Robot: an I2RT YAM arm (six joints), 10 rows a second.
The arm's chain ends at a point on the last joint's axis. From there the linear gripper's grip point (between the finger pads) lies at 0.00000 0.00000 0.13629 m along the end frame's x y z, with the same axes.
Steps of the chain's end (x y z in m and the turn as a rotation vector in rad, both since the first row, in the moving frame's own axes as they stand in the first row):
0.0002 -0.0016 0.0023 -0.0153 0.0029 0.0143
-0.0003 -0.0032 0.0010 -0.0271 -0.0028 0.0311
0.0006 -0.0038 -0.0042 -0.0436 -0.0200 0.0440
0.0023 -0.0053 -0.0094 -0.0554 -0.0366 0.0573
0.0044 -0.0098 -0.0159 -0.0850 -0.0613 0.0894
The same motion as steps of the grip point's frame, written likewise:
0.0006 0.0005 0.0023 -0.0153 0.0029 0.0143
-0.0007 0.0005 0.0009 -0.0271 -0.0028 0.0311
-0.0023 0.0021 -0.0044 -0.0436 -0.0200 0.0440
-0.0029 0.0021 -0.0097 -0.0554 -0.0366 0.0573
-0.0044 0.0014 -0.0166 -0.0850 -0.0613 0.0894

